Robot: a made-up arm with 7 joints.
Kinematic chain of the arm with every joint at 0, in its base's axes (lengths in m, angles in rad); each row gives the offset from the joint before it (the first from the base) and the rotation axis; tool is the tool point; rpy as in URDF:
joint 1: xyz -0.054 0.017 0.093 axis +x
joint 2: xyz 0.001 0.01 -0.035 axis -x
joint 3: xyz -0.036 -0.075 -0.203 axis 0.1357 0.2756 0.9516
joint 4: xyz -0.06 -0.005 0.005 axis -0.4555 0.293 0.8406
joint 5: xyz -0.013 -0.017 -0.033 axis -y
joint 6: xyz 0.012 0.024 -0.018 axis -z
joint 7: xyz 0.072 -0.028 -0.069 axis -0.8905 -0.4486 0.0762
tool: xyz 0.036 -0.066 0 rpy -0.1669 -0.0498 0.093
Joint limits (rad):
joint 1: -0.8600..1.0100
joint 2: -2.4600..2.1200
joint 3: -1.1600..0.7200
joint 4: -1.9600..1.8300
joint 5: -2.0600..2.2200
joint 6: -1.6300..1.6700
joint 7: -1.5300..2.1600
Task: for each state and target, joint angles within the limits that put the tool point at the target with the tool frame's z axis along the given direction. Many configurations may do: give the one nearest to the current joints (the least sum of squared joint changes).
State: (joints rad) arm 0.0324 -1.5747 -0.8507 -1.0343 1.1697 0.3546 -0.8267
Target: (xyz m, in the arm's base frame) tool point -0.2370 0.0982 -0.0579 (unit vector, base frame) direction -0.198 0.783 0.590
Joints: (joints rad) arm -0.2492 -1.3501 -1.1600 -0.6687 1.7798 -0.1886 -0.6513
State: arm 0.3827 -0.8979 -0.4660 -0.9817 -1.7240 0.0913 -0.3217
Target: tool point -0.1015 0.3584 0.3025 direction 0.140 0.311 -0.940
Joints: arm 0.7506 -1.3387 -0.5735 -1.1985 -1.7320 -0.0473 0.0143
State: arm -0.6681 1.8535 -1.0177 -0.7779 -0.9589 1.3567 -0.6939
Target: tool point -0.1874 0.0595 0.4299 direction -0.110 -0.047 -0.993
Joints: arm -0.8600 2.1200 -1.1369 -0.4640 -0.1496 0.5072 0.1188
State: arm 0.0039 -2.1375 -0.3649 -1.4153 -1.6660 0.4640 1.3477
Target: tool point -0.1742 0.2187 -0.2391 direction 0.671 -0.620 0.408
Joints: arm -0.5446 -1.4375 -0.2312 -0.9022 -1.0322 0.4598 0.7380
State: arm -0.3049 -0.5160 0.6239 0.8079 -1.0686 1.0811 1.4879
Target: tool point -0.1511 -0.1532 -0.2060 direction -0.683 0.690 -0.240
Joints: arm -0.2191 -0.2641 0.1098 0.5547 -1.8380 0.7133 1.5116
